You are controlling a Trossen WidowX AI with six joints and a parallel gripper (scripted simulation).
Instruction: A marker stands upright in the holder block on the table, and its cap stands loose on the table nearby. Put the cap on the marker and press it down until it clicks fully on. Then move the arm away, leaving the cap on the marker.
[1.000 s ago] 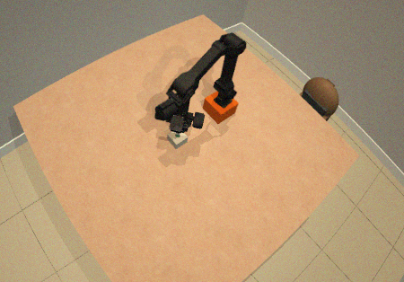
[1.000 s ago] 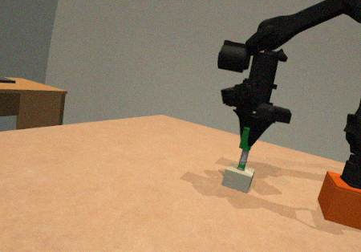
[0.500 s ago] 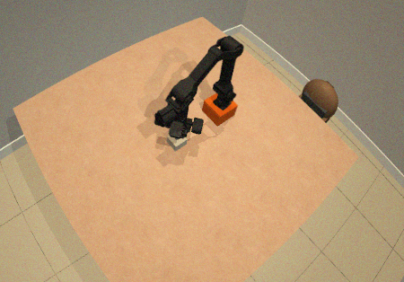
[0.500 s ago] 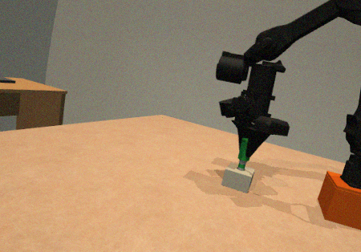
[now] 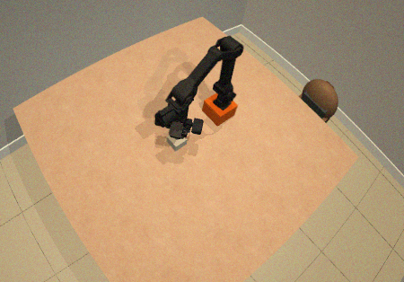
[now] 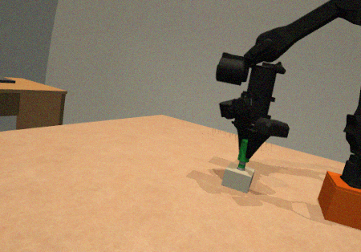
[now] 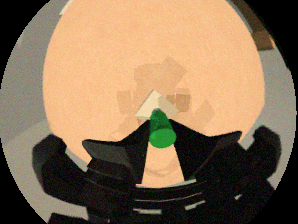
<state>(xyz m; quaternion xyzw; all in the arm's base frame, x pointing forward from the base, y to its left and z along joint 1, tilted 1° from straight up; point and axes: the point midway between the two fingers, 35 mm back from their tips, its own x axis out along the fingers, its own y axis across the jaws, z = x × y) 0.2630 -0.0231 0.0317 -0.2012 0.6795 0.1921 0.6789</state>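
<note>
My gripper tip is now 10 mm below the green cap. The rest, counted from my gripper tip: holder block (50 mm below).
</note>
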